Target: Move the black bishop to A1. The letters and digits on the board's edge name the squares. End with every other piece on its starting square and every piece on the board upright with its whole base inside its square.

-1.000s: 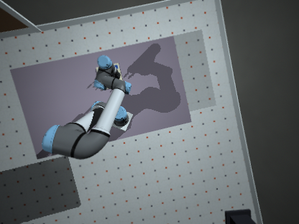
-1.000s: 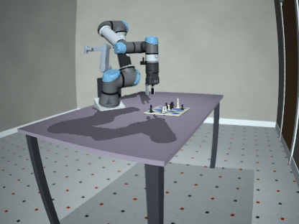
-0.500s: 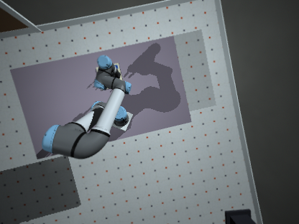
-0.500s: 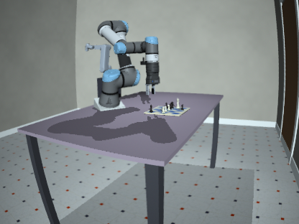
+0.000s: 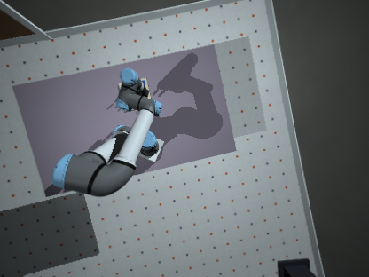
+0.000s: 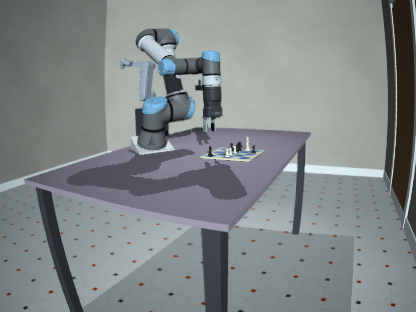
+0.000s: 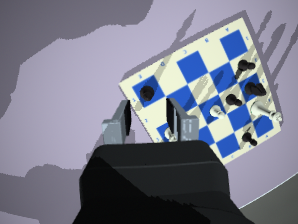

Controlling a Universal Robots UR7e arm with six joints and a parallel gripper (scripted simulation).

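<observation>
My gripper is now 12 cm above the chessboard, 9 cm to the right of it and 6 cm short of it. Round my hand: tall white piece: 17 cm to the left, 9 cm below, 9 cm ahead.
</observation>
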